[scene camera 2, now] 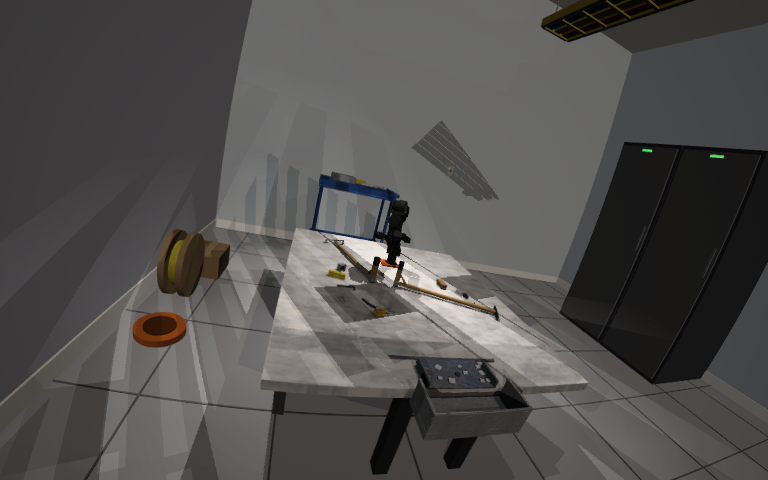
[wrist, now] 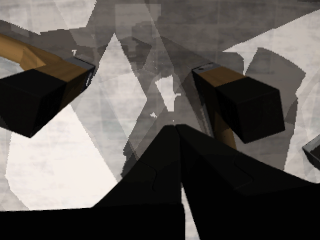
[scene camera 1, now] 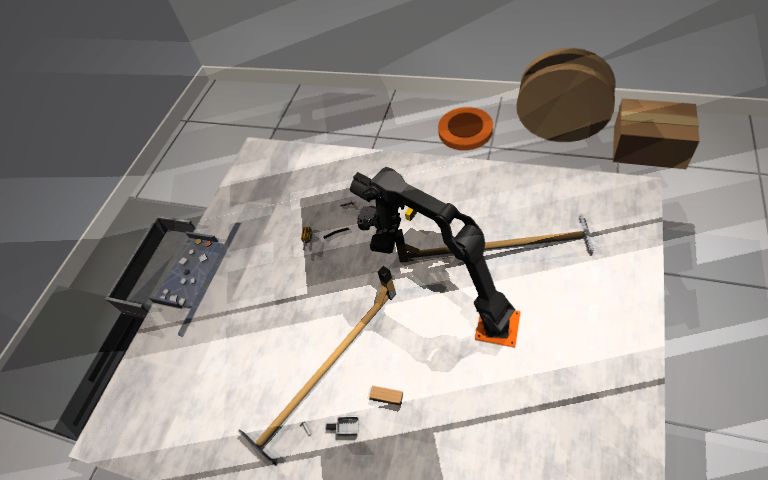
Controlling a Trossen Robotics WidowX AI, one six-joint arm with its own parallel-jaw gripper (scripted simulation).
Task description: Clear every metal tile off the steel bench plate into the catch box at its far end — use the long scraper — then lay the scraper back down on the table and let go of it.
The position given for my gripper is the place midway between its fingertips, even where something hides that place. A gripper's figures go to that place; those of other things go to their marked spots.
Labels:
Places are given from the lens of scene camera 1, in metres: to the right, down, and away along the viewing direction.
my gripper (scene camera 1: 389,240): 0.02, 0.00, 1.50
long scraper (scene camera 1: 387,290): 0.01, 0.15, 1.54

